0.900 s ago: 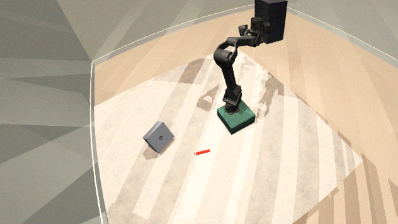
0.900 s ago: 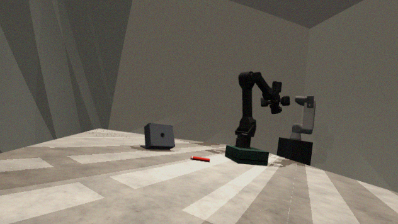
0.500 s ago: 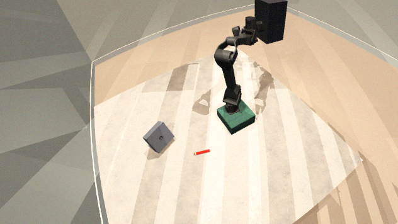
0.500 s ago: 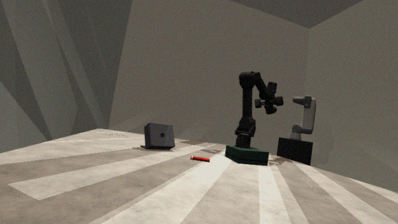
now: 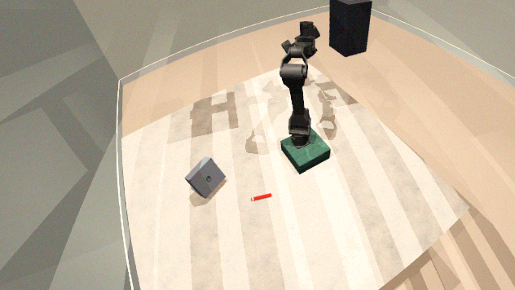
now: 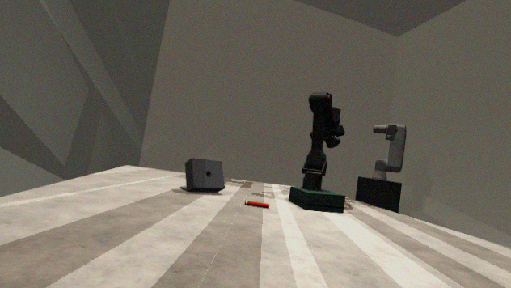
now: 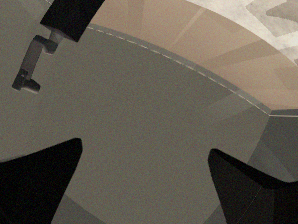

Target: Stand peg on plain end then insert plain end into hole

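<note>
Now: the red peg 47 cm ahead of my gripper tip, 55 cm to the left of it and 32 cm below it. Also, from my gripper tip: grey sloped panel 64 cm ahead, 40 cm to the left, 27 cm below.
</note>
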